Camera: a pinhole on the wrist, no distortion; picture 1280 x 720 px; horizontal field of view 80.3 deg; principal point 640.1 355.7 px. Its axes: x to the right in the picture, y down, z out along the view. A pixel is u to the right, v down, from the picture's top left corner.
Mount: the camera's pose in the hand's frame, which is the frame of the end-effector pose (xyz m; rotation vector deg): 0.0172 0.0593 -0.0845 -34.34 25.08 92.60
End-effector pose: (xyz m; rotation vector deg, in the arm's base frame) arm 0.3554 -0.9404 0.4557 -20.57 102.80 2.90
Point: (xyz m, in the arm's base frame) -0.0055 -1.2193 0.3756
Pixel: behind the camera
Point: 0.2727 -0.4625 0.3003
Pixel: 1142.6 129.9
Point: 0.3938 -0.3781 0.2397
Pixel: 934.2 149.6
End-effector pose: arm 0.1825 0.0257 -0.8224 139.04 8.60 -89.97
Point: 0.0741 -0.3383 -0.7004
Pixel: 840.0 565.0
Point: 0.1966 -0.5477 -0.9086
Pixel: 987.6 82.5
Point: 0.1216 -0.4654 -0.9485
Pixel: 806.9 88.7
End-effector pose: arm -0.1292 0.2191 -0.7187 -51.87 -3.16 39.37
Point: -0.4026 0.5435 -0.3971
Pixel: 53.6 493.0
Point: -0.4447 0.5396 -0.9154
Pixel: 855.7 302.2
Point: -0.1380 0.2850 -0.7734
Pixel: 167.8 47.3
